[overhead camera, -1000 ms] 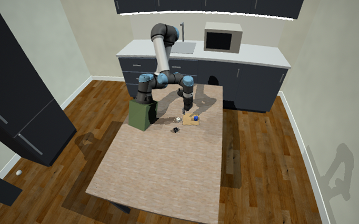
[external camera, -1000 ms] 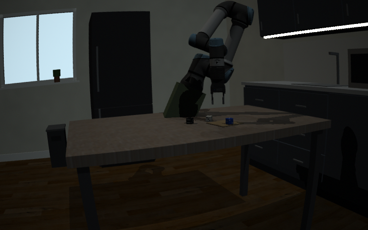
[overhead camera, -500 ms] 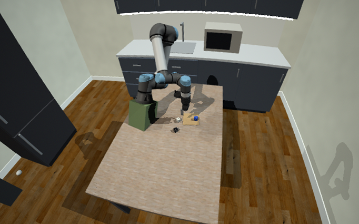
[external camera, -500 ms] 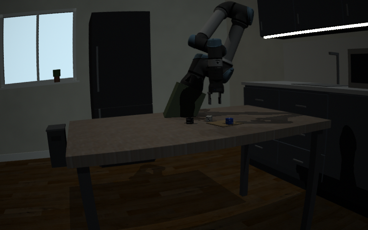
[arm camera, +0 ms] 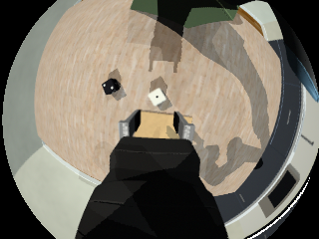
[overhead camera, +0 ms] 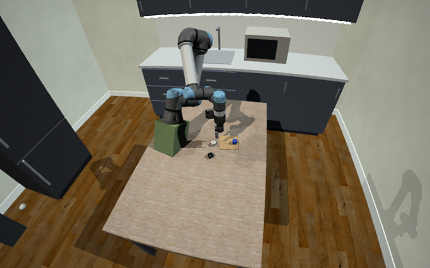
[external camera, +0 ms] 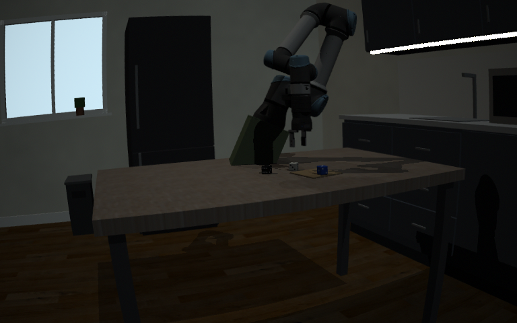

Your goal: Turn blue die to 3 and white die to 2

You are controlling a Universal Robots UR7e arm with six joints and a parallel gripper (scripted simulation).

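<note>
Right now my hand is 20 mm past the white die, 10 mm to the left of it and 100 mm above it. Round my hand: black die 10 mm behind, 120 mm to the right, 100 mm below; blue die 120 mm ahead, 50 mm to the left, 90 mm below; tan mat 80 mm ahead, 40 mm to the left, 110 mm below.
</note>
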